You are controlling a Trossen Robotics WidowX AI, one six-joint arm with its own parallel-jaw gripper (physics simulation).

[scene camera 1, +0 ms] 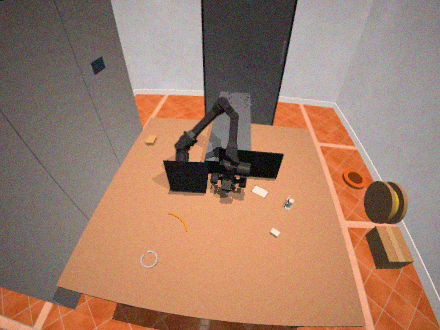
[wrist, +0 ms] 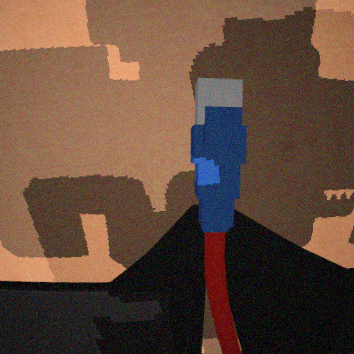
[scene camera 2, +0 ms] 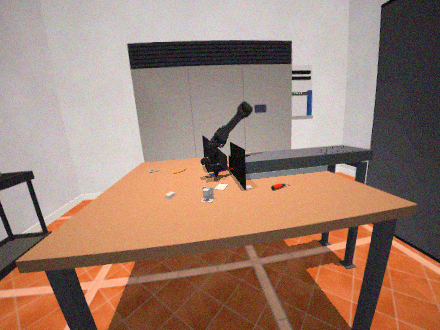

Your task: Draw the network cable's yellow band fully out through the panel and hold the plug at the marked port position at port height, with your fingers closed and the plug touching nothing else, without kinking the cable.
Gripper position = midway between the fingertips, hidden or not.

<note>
In view: my gripper (wrist: 207, 215) and a blue plug (wrist: 217, 138).
</note>
